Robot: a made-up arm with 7 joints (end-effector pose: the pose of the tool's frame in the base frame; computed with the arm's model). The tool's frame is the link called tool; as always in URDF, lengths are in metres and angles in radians.
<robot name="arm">
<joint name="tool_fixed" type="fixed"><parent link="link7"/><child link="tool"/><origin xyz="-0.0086 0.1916 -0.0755" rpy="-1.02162 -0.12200 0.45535"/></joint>
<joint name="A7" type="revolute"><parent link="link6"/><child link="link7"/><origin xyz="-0.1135 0.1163 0.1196" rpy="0.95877 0.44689 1.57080"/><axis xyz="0 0 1"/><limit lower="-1.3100" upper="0.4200"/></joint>
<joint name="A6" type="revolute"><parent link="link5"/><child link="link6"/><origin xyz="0.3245 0.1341 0.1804" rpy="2.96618 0.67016 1.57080"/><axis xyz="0 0 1"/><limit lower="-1.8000" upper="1.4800"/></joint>
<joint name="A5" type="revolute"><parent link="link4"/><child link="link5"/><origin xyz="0.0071 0.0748 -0.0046" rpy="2.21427 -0.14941 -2.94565"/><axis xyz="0 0 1"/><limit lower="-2.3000" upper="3.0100"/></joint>
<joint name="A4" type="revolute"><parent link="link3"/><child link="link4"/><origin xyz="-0.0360 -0.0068 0.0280" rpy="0.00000 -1.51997 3.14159"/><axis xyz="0 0 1"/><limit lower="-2.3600" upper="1.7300"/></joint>
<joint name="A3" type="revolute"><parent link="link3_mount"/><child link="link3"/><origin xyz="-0.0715 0.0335 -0.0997" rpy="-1.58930 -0.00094 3.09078"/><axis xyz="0 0 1"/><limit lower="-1.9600" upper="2.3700"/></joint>
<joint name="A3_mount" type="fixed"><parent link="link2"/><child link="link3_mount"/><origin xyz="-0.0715 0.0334 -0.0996" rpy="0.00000 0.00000 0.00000"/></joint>
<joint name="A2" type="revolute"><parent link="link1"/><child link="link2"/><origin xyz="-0.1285 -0.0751 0.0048" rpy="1.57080 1.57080 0.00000"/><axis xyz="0 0 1"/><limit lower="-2.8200" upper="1.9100"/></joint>
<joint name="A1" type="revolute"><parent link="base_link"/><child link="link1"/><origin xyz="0.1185 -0.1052 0.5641" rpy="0.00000 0.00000 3.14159"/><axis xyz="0 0 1"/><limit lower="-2.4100" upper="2.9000"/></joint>
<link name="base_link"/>
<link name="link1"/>
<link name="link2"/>
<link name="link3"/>
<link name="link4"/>
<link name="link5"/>
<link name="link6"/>
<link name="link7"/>
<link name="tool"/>
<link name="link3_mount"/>
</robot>
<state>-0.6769 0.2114 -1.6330 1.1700 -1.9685 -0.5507 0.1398</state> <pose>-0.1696 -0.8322 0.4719 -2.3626 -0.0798 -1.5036</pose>
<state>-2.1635 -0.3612 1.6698 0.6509 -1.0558 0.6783 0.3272</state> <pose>0.3398 -0.3047 0.7647 1.4785 -0.2298 -0.8203</pose>
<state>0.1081 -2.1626 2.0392 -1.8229 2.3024 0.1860 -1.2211</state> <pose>0.0853 -0.1254 1.1729 0.5845 -0.3525 1.3503</pose>
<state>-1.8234 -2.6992 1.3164 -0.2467 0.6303 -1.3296 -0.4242</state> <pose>-0.3878 -0.1706 -0.1763 -1.1685 0.1203 2.0269</pose>
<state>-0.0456 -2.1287 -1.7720 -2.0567 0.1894 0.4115 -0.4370</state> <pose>0.2452 -0.5833 0.9310 -1.7921 -1.3584 -1.5786</pose>
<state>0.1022 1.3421 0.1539 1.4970 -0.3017 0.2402 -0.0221</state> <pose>-0.0157 -0.5698 0.5156 -3.0491 0.1989 -2.0630</pose>
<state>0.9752 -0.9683 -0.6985 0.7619 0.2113 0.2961 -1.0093</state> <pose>0.2493 -0.6461 0.1465 -1.3365 0.7077 -2.7689</pose>
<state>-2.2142 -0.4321 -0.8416 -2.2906 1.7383 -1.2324 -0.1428</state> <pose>0.0172 -0.0013 1.3981 1.5127 -0.3836 1.1615</pose>
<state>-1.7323 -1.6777 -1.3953 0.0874 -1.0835 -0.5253 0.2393</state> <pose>-0.5695 0.1031 0.2918 0.4622 0.6554 2.1143</pose>
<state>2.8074 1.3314 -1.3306 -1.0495 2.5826 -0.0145 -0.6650</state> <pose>-0.3042 0.1450 -0.0586 -1.8341 0.6064 1.9977</pose>
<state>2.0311 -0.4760 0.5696 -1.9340 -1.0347 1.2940 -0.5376</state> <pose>-0.0068 0.1338 0.3839 -3.1201 0.5230 2.5352</pose>
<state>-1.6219 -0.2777 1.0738 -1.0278 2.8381 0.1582 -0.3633</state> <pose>-0.0549 -0.7991 0.8976 1.3403 0.2148 -1.4884</pose>
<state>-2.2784 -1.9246 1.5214 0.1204 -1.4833 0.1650 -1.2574</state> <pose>0.4985 -0.5393 0.4390 -0.3375 0.9428 -1.8140</pose>
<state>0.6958 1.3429 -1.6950 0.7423 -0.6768 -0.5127 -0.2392</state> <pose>0.9518 -0.0439 1.0333 2.8055 -0.8301 1.0723</pose>
